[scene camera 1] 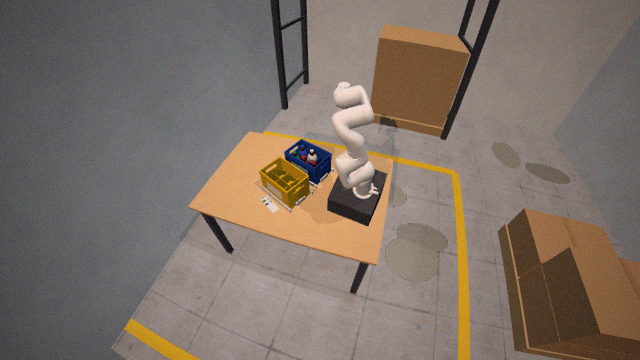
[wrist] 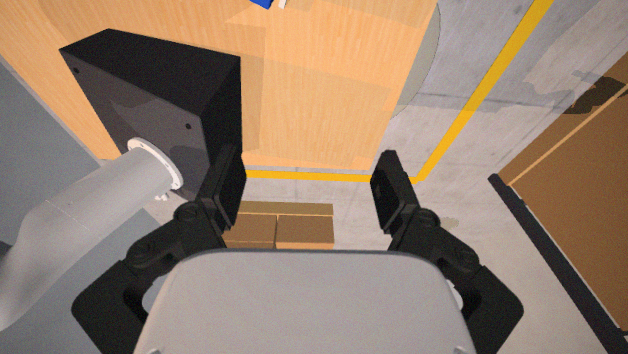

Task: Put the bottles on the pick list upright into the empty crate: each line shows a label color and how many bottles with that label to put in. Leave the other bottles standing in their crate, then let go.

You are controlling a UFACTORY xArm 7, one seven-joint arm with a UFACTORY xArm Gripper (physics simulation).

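Seen in the pictures: gripper, fingertip midpoint: [wrist: 310, 162]; arm's base, link origin: [scene camera 1: 363, 188] [wrist: 158, 163].
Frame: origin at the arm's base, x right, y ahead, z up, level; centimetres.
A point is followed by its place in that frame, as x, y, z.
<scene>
The blue crate [scene camera 1: 321, 170] {11.8, 31.5, -7.3} [wrist: 262, 2] {22.3, 29.0, 0.1} stands on the table and holds bottles: a blue one [scene camera 1: 302, 149] {22.5, 50.4, -3.0}, a white one [scene camera 1: 312, 156] {20.3, 41.7, -5.0}, a green one [scene camera 1: 295, 154] {15.5, 52.5, -2.6} and red ones [scene camera 1: 303, 159] {12.5, 45.0, -2.4} [scene camera 1: 314, 163] {10.8, 36.1, -1.5}. The yellow crate [scene camera 1: 291, 198] {-17.0, 39.9, -7.9} stands beside it and shows dividers and no bottles. The pick list [scene camera 1: 270, 204] {-20.5, 54.7, -17.3} lies by the yellow crate; its green and blue marks are too small to read. My gripper [wrist: 310, 162] {28.3, 24.4, 19.9} is open and empty, high above the table and away from both crates. Its fingers do not show in the scene view.
The arm's black base block [scene camera 1: 349, 208] {-11.9, 4.4, -6.8} [wrist: 150, 67] {3.2, 17.6, -5.1} stands on the table [scene camera 1: 240, 175] {-5.8, 89.5, -17.4} [wrist: 320, 100] {33.0, 9.1, -17.4} beside the crates. Cardboard boxes [scene camera 1: 420, 80] [wrist: 305, 230] and dark rack posts [scene camera 1: 281, 60] stand on the floor around the table.
</scene>
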